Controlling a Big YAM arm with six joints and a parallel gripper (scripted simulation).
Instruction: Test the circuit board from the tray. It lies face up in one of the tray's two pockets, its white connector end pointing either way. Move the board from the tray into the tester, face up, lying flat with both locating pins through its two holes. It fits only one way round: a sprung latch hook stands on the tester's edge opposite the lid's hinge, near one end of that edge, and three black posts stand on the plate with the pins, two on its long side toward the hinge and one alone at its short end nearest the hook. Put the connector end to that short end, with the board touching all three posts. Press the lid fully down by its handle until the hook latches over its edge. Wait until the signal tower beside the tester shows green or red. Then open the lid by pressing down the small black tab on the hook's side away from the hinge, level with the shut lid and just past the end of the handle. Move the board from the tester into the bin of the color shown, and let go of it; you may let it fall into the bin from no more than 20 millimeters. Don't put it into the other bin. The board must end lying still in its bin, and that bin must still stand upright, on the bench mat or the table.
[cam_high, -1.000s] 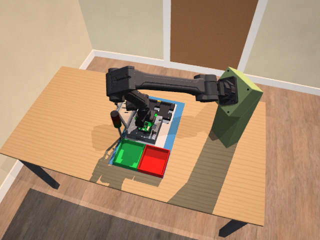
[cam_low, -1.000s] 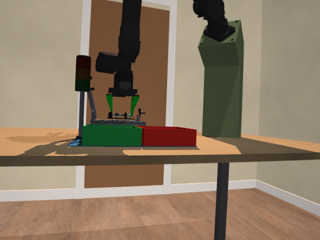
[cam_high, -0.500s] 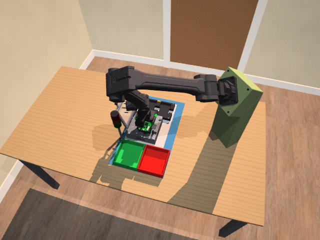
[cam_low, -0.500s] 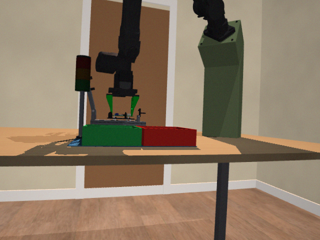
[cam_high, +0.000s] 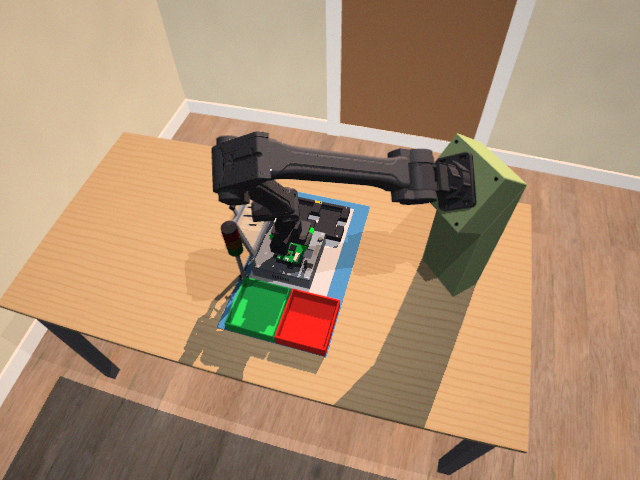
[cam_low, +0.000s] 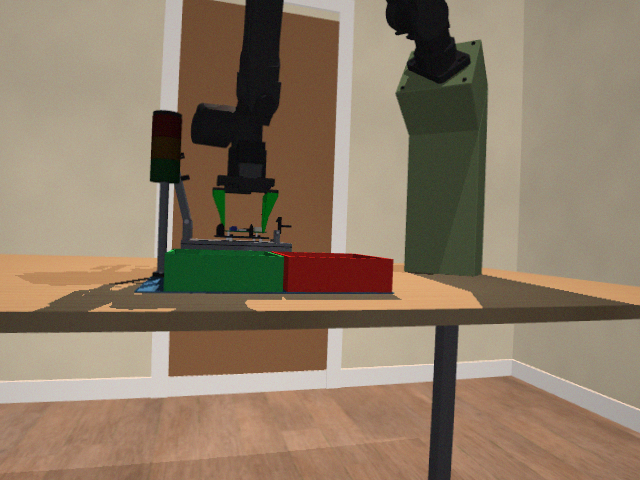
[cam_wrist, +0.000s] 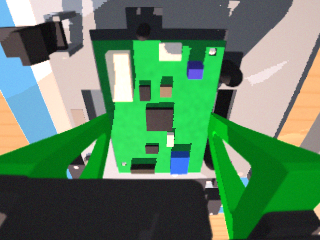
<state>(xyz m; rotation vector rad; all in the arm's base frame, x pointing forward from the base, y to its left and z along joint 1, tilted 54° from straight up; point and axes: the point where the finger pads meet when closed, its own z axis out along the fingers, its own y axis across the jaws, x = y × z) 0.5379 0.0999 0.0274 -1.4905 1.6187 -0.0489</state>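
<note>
Now: hand right at the green circuit board. Round my hand: latch hook 70 mm behind, 50 mm to the left; then tester plate 10 mm to the left, 10 mm below; then tester lid 120 mm ahead, 20 mm to the left, 100 mm above.
</note>
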